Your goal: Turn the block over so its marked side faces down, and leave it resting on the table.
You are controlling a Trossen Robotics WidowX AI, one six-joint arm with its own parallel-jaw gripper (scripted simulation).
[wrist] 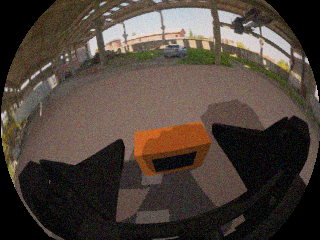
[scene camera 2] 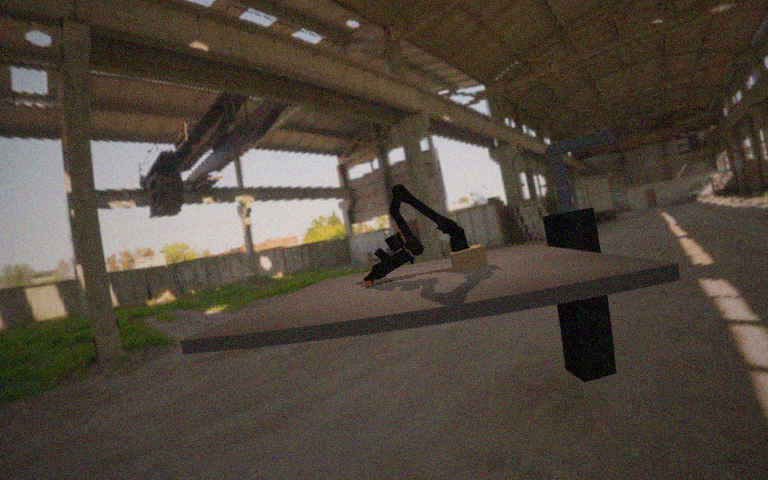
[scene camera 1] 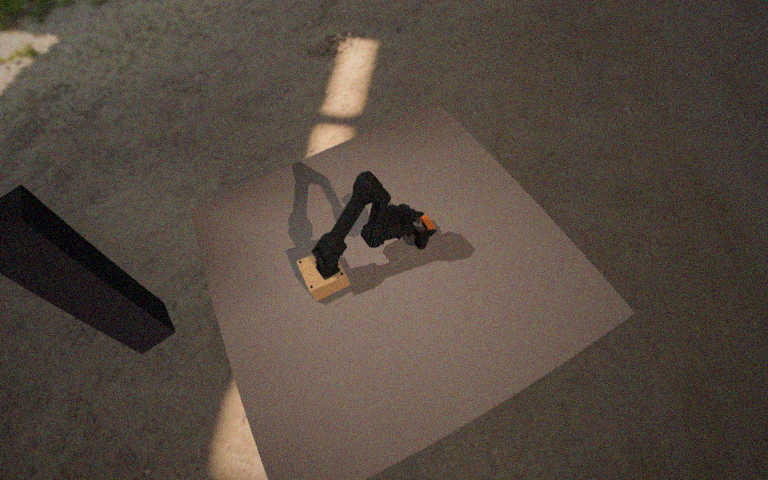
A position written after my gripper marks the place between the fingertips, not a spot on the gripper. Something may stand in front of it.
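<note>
Scene camera 1 gives me my gripper [scene camera 1: 430, 221], which is open and holds nothing. In the wrist view I see my gripper [wrist: 169, 136] too, along with an orange block [wrist: 170, 149].
</note>
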